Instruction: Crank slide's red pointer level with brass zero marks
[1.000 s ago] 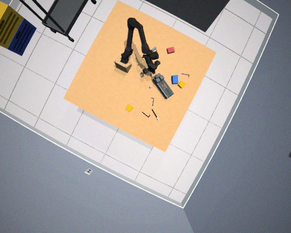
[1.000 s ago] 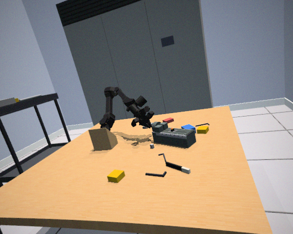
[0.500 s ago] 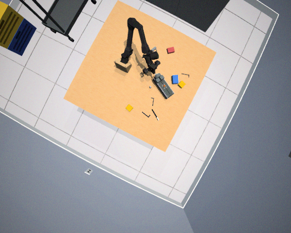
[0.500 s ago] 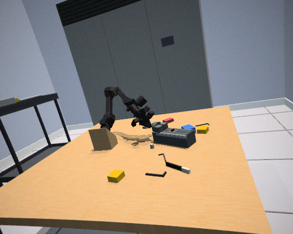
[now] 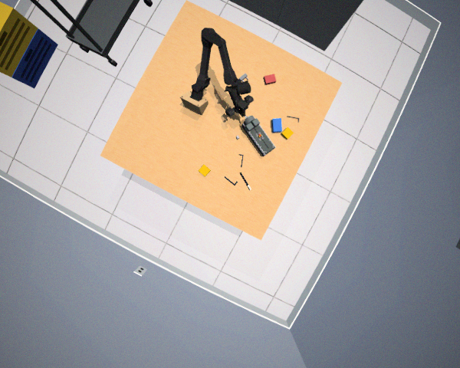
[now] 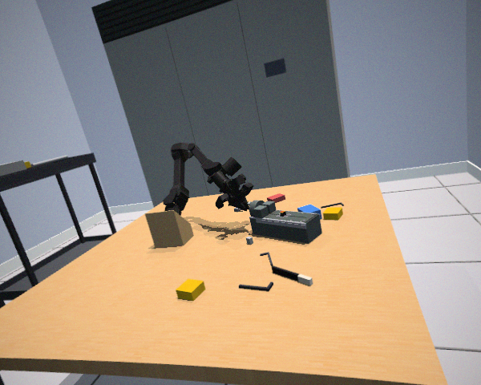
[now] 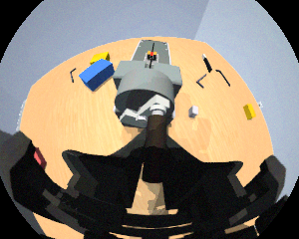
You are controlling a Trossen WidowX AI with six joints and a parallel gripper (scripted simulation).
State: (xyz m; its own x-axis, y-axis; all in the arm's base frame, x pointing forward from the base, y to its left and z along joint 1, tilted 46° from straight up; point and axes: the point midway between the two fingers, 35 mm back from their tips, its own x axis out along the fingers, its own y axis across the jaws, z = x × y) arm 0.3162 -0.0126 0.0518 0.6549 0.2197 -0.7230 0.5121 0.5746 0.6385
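Now: the dark crank handle 30 mm above my gripper tip, 20 mm behind it and 10 mm to the left of it. The rest, counted from my gripper tip: small grey cube 130 mm to the right, 80 mm below, 20 mm ahead; blue block 230 mm ahead, 70 mm below, 60 mm to the left; red pointer 150 mm ahead, 70 mm to the right, 10 mm below.
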